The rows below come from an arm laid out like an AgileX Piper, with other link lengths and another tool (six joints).
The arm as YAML. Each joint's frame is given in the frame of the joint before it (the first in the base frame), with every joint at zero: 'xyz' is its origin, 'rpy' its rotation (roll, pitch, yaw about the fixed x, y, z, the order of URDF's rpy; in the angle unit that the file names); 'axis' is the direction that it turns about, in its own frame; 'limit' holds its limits. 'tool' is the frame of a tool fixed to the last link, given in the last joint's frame.
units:
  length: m
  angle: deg
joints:
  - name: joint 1
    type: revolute
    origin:
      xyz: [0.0, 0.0, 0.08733]
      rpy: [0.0, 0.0, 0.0]
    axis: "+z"
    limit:
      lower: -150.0
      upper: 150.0
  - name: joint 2
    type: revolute
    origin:
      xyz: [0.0, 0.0, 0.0]
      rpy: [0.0, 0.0, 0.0]
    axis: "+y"
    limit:
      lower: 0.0
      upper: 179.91
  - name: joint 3
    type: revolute
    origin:
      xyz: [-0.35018, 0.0, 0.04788]
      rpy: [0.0, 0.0, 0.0]
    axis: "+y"
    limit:
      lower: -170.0
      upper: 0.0
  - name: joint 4
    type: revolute
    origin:
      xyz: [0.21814, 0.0, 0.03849]
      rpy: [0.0, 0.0, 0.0]
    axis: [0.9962, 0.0, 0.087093]
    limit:
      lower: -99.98
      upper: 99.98
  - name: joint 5
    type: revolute
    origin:
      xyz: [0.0, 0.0, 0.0]
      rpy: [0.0, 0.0, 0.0]
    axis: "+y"
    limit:
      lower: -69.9
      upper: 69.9
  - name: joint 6
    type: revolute
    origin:
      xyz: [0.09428, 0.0, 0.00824]
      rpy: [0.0, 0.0, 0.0]
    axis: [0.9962, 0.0, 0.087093]
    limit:
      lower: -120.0
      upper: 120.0
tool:
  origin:
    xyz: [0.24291, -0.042, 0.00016]
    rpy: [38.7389, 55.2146, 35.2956]
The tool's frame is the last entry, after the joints.
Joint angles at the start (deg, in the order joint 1, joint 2, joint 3, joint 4, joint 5, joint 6): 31.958, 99.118, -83.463, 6.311, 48.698, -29.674
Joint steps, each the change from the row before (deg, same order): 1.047, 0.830, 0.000, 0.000, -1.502, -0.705; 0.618, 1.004, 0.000, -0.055, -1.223, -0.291; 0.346, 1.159, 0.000, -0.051, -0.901, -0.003; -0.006, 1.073, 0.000, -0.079, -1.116, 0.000; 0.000, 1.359, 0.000, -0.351, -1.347, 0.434; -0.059, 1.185, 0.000, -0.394, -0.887, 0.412; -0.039, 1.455, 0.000, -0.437, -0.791, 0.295; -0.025, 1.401, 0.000, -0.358, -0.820, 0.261
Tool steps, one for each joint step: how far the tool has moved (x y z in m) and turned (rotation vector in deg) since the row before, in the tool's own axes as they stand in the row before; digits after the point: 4 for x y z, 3 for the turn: -0.0034, 0.0075, 0.0092, -0.949, -0.631, -1.259; -0.0001, 0.0038, 0.0089, -0.465, -0.190, -0.643; 0.0033, 0.0018, 0.0086, -0.189, 0.275, -0.183; 0.0019, -0.0017, 0.0081, 0.147, -0.025, -0.030; 0.0033, -0.0029, 0.0098, 0.419, 0.061, 0.121; 0.0046, -0.0030, 0.0077, 0.401, 0.343, 0.098; 0.0072, -0.0028, 0.0089, 0.313, 0.709, -0.039; 0.0067, -0.0023, 0.0088, 0.260, 0.617, -0.017
